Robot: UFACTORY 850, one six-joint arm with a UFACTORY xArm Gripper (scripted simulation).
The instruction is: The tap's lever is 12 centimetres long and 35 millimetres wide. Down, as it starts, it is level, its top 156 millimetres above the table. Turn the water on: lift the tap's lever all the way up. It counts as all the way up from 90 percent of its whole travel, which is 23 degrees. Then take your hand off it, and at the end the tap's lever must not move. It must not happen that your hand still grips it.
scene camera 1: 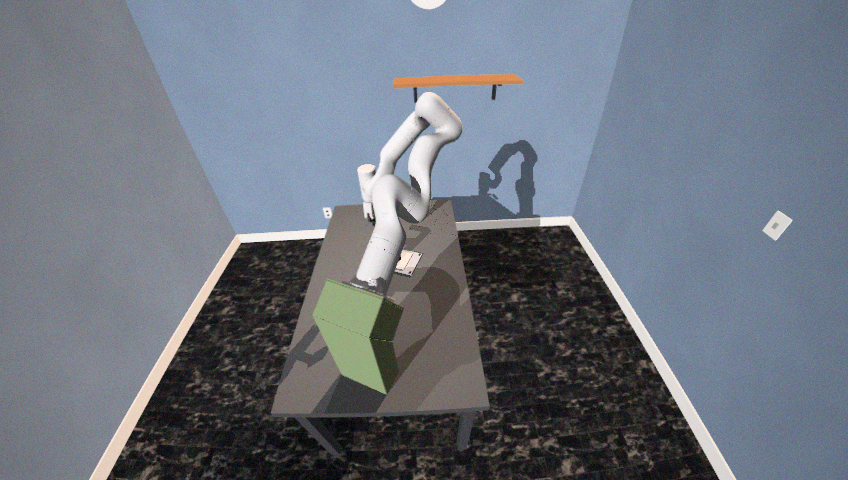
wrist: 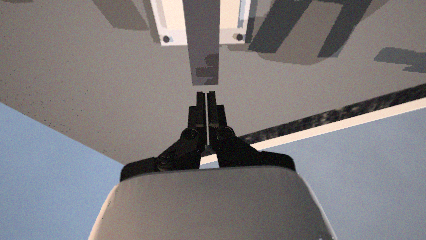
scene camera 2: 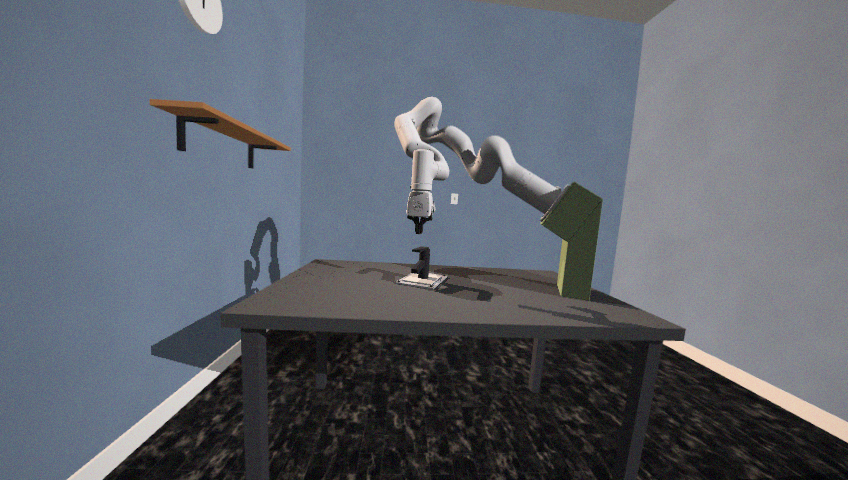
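You'd find my gripper [scene camera 2: 418, 234] in sight here, and the wrist view has my gripper too [wrist: 206, 103].
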